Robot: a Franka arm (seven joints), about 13 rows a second.
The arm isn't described. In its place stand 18 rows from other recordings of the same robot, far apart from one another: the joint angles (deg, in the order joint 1, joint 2, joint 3, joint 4, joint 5, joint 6, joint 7), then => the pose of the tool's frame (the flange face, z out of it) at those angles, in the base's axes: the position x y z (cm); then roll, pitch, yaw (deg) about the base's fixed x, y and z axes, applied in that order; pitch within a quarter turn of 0, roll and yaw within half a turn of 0.
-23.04, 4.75, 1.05, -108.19, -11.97, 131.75, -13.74 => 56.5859 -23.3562 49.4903 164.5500 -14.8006 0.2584
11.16, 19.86, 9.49, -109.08, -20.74, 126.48, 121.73 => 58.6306 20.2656 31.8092 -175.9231 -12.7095 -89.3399
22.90, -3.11, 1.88, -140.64, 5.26, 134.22, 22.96 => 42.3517 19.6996 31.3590 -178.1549 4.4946 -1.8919
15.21, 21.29, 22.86, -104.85, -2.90, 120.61, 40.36 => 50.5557 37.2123 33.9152 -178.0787 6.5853 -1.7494
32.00, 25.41, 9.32, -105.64, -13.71, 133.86, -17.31 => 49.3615 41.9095 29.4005 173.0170 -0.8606 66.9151
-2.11, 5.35, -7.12, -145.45, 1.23, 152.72, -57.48 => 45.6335 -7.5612 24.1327 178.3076 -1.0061 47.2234
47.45, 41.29, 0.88, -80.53, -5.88, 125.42, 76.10 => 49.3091 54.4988 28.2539 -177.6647 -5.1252 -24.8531
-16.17, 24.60, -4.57, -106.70, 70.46, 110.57, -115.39 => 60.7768 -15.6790 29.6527 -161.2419 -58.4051 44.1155
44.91, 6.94, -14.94, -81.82, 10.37, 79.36, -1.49 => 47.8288 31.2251 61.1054 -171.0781 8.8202 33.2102
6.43, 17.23, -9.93, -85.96, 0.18, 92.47, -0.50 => 63.0548 -2.5676 48.4048 177.2933 10.4866 -3.1038
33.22, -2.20, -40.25, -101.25, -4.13, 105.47, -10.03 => 55.8503 -8.0407 57.1389 176.3487 -5.3317 4.0142
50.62, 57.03, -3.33, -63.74, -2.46, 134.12, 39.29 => 52.6382 59.2562 22.7181 -175.3394 -13.3964 10.8028
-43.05, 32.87, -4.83, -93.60, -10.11, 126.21, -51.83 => 46.1269 -50.8565 28.6196 174.0010 8.9547 10.2507
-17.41, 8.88, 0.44, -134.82, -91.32, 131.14, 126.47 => 47.6825 -16.9181 26.1982 164.6621 -57.3111 -60.7189
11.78, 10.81, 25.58, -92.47, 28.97, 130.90, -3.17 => 53.0154 38.7901 58.0867 -145.3049 -23.7009 17.7181
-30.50, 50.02, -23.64, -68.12, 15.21, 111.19, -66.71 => 52.0789 -54.1243 27.9238 -178.6792 5.0293 13.9069
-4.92, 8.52, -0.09, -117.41, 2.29, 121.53, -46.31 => 56.5300 -4.7728 36.1356 -175.5299 1.7190 40.0949
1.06, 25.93, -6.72, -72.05, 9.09, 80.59, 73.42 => 65.5742 -3.0469 48.3193 165.0958 10.6973 -80.1285
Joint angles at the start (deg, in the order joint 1, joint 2, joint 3, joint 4, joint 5, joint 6, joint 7):
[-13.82, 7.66, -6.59, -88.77, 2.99, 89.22, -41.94]
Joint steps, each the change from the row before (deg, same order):
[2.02, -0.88, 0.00, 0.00, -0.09, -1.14, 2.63]
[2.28, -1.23, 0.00, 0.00, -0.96, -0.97, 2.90]
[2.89, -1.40, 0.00, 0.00, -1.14, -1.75, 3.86]
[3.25, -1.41, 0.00, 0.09, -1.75, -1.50, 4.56]
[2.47, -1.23, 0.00, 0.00, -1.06, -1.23, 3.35]
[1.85, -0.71, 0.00, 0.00, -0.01, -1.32, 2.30]
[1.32, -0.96, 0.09, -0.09, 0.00, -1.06, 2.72]
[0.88, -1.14, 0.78, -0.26, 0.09, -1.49, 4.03]
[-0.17, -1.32, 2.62, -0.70, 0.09, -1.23, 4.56]
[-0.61, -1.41, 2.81, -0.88, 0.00, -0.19, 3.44]
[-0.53, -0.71, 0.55, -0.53, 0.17, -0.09, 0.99]
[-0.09, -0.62, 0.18, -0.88, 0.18, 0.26, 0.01]
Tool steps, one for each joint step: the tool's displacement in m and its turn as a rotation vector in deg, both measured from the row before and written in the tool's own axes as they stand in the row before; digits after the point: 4 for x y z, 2 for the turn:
[0.0080, -0.0200, -0.0059, 0.03, -0.42, 0.58]
[0.0061, -0.0219, -0.0092, -0.99, -0.54, 0.63]
[0.0058, -0.0279, -0.0096, -0.89, -1.09, 1.03]
[0.0048, -0.0294, -0.0110, -1.74, -1.00, 1.49]
[0.0008, -0.0228, -0.0095, -1.13, -0.49, 1.04]
[0.0006, -0.0182, -0.0048, 0.05, -0.57, 0.49]
[-0.0028, -0.0144, -0.0063, -0.03, -0.17, 1.34]
[-0.0046, -0.0171, -0.0057, 0.13, -0.55, 2.38]
[-0.0045, -0.0241, -0.0041, -0.16, -0.59, 2.14]
[-0.0053, -0.0213, -0.0046, -0.54, 0.33, 1.31]
[-0.0043, -0.0013, -0.0013, 0.11, 0.11, 0.95]
[-0.0026, -0.0016, 0.0016, 0.14, 0.02, -0.12]

